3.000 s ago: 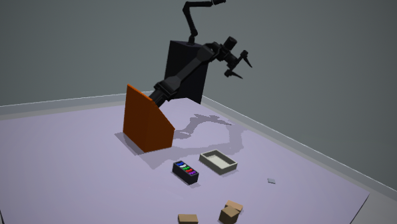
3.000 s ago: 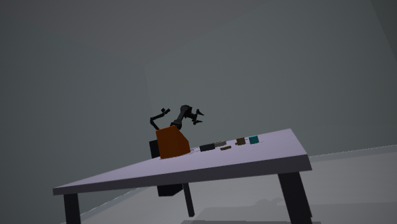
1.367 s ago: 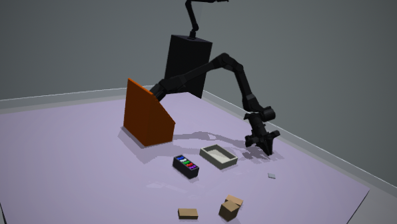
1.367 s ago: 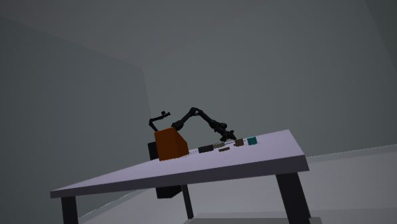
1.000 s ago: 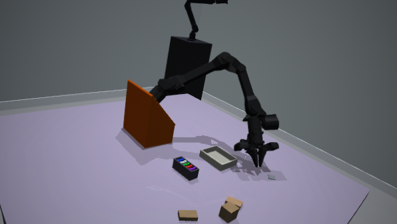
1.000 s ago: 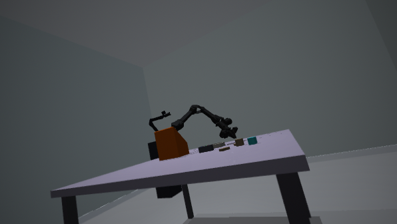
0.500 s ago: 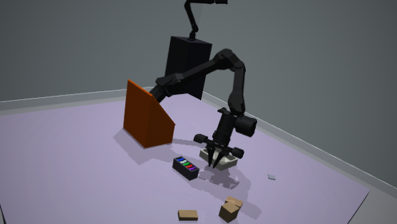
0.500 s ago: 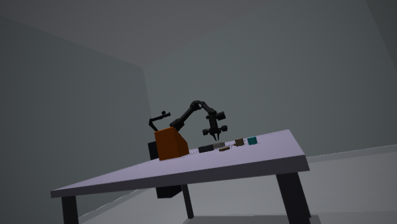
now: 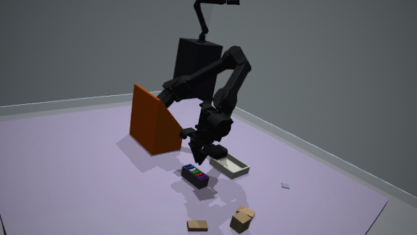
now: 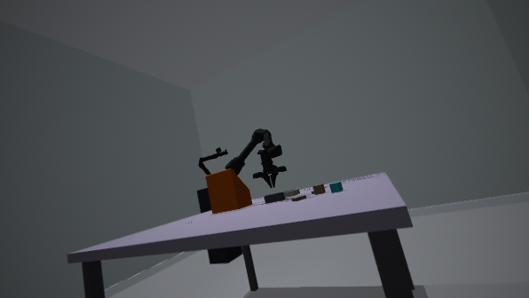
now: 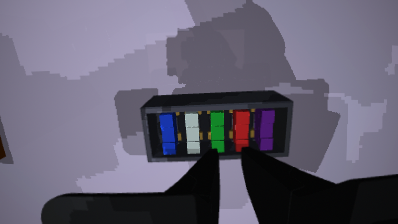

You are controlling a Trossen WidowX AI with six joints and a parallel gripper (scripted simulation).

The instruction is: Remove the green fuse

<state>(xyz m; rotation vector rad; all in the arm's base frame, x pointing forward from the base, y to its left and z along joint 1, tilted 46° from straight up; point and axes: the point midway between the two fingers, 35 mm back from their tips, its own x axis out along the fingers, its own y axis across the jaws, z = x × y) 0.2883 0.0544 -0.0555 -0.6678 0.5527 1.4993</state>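
My gripper tip is 50 mm above the green fuse. Round my gripper tip: white fuse: 50 mm below, 20 mm behind; then red fuse: 50 mm below, 10 mm ahead; then purple fuse: 50 mm below, 30 mm ahead.
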